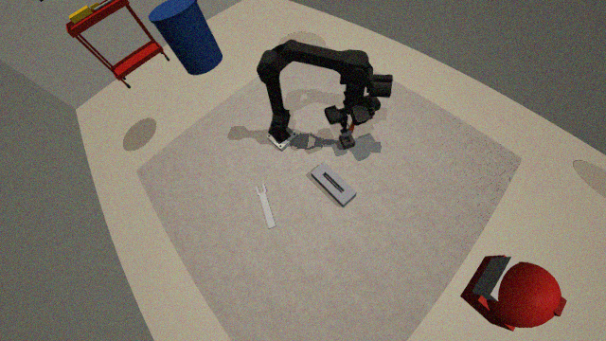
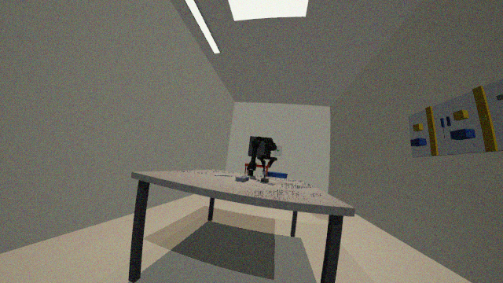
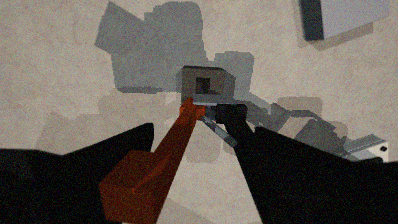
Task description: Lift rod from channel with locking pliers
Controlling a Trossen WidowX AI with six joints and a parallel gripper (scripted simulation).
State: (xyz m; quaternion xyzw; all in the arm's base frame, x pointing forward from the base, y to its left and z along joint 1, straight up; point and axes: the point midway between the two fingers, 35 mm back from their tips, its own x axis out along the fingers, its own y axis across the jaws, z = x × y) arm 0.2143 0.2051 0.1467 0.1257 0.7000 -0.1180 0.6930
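The grey channel block is 18 cm to the right of my gripper tip, 12 cm below it and 11 cm ahead of it. Round my gripper tip: orange handle 2 cm to the left, 1 cm ahead; grey holster 12 cm below; flat fork-ended bar 43 cm to the right, 13 cm below, 2 cm behind.
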